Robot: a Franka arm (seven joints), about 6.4 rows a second.
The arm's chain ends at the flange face. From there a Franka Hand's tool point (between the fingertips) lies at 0.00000 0.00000 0.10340 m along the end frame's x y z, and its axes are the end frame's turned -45 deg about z.
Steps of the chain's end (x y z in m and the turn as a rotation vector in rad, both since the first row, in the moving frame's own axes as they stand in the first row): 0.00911 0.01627 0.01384 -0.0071 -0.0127 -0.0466; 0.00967 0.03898 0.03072 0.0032 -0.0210 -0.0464; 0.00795 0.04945 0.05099 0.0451 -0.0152 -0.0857; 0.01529 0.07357 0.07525 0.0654 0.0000 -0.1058; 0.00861 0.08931 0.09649 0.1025 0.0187 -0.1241; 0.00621 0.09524 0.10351 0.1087 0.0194 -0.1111; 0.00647 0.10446 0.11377 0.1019 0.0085 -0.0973; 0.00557 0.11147 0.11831 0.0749 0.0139 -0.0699
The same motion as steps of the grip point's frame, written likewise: -0.00652 0.01757 0.01383 0.0040 -0.0140 -0.0466; -0.02207 0.03266 0.03070 0.0171 -0.0126 -0.0464; -0.02735 0.03609 0.05087 0.0426 0.0211 -0.0857; -0.03669 0.05781 0.07503 0.0462 0.0462 -0.1058; -0.04862 0.06259 0.09593 0.0593 0.0857 -0.1241; -0.05399 0.06471 0.10288 0.0631 0.0906 -0.1111; -0.06158 0.07124 0.11323 0.0660 0.0781 -0.0973; -0.06856 0.07808 0.11801 0.0431 0.0628 -0.0699
